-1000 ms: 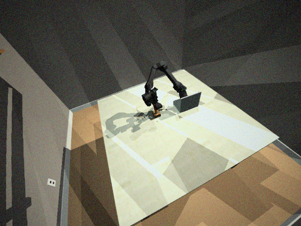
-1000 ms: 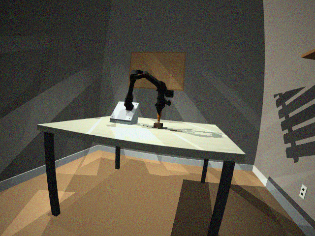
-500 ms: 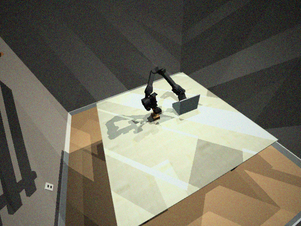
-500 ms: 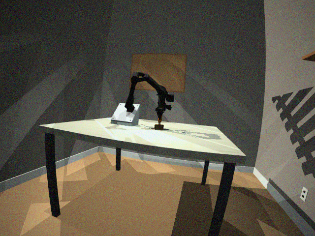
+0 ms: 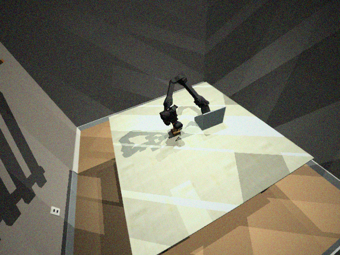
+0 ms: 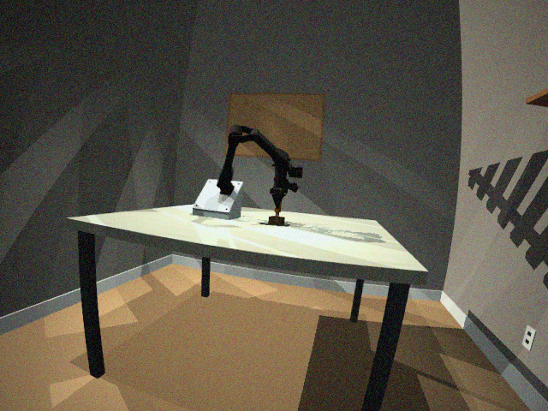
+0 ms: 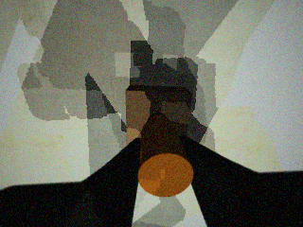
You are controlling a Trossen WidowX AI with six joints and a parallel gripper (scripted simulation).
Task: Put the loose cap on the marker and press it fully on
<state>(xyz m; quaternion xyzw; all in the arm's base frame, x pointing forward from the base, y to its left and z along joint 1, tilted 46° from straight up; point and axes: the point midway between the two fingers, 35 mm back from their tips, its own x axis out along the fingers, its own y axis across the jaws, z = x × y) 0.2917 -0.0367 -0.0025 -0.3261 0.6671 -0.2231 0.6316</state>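
My gripper tip is now 1 cm below the orange cap. From my gripper tip the other things lie so: holder block 6 cm below.
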